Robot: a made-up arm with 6 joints.
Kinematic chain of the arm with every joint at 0, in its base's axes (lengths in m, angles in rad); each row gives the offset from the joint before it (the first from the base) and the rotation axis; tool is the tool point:
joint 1: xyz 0 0 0.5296 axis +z
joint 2: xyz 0 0 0 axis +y
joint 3: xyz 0 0 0.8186 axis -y
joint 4: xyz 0 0 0 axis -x
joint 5: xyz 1.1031 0 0 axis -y
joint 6: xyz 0 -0.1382 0 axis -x
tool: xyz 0 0 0
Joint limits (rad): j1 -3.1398..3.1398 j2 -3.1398..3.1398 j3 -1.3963..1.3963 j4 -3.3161..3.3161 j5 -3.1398..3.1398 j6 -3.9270..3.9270
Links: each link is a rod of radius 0.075 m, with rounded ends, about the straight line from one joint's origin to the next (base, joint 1, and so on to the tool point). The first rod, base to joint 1, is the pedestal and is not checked.
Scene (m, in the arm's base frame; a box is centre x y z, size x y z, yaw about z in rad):
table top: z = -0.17
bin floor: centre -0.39 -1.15 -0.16 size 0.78 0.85 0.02 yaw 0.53
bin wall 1: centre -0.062 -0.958 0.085 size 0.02 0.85 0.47 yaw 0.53
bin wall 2: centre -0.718 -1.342 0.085 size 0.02 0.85 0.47 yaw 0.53
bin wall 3: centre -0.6 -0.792 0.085 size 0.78 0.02 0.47 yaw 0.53
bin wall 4: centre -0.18 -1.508 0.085 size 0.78 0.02 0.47 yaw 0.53
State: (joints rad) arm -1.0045 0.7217 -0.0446 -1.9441 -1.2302 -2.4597
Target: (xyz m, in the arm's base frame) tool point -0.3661 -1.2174 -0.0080
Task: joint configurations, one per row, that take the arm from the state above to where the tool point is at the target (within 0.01 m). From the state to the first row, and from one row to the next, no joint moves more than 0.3 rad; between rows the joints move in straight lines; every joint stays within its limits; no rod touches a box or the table.
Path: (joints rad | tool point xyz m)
1: -1.2932 0.6052 0.0774 -1.8580 -1.1813 -2.5160 | 0.4081 -1.2895 0.5327
2: -1.5820 0.4887 0.1994 -1.7719 -1.1325 -2.5724 | 0.0119 -1.4032 0.8079
3: -1.7375 0.5023 0.0797 -1.8117 -1.1813 -2.5160 | -0.1907 -1.3319 0.6723
4: -1.8930 0.5159 -0.0401 -1.8515 -1.2302 -2.4597 | -0.3661 -1.2174 0.5467
5: -1.8933 0.7754 0.0395 -1.8537 -1.2302 -2.4597 | -0.3759 -1.2467 0.2754
6: -1.8935 1.0349 0.1191 -1.8560 -1.2302 -2.4597 | -0.3661 -1.2174 -0.0080

